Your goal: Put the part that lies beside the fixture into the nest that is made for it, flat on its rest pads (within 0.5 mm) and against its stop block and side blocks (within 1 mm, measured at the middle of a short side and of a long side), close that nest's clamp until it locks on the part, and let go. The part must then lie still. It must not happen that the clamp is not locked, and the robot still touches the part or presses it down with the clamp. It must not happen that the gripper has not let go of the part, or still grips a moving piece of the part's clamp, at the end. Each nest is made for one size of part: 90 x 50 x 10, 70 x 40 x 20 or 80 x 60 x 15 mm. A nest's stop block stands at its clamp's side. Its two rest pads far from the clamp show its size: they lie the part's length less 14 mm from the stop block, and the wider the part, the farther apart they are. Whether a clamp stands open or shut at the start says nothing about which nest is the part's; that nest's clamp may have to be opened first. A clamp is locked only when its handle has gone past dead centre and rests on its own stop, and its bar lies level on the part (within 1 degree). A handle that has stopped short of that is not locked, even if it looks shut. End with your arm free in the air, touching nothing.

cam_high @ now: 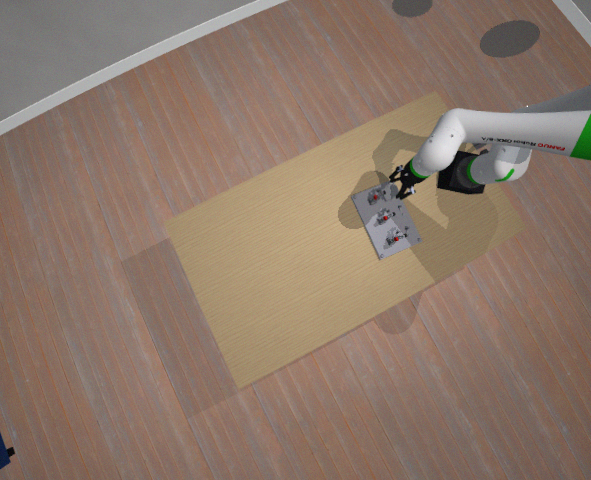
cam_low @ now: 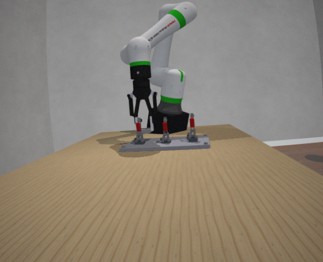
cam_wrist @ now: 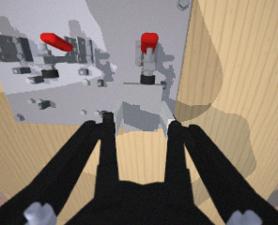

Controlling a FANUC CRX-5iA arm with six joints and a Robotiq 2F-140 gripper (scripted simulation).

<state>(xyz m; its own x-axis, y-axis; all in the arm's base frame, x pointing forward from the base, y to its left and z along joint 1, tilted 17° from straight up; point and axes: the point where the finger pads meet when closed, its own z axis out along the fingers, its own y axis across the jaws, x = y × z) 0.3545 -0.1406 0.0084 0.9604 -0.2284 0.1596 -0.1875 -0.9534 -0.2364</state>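
The grey fixture plate is 90 mm to the left of my hand, 80 mm below it and 70 mm ahead of it. Round my hand: part 30 mm below.
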